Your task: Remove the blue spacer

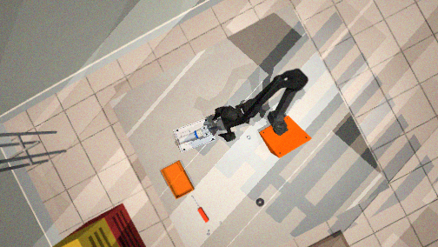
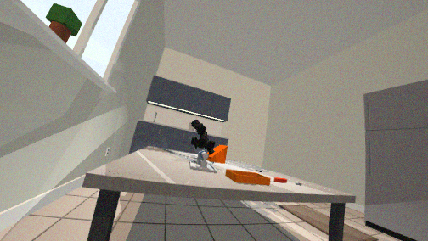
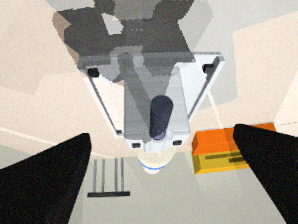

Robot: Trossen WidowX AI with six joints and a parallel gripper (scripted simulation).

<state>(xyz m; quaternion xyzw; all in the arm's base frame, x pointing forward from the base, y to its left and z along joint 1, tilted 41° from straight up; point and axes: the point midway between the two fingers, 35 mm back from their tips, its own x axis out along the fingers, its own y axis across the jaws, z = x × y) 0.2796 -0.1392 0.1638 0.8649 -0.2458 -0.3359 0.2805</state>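
The dark shaft is 70 mm ahead of my gripper tip, 20 mm to the right of it and 20 mm below it. Round my gripper tip: orange tray 380 mm ahead, 140 mm to the left, 90 mm below; blue spacer 120 mm ahead, 30 mm to the right, 20 mm below.
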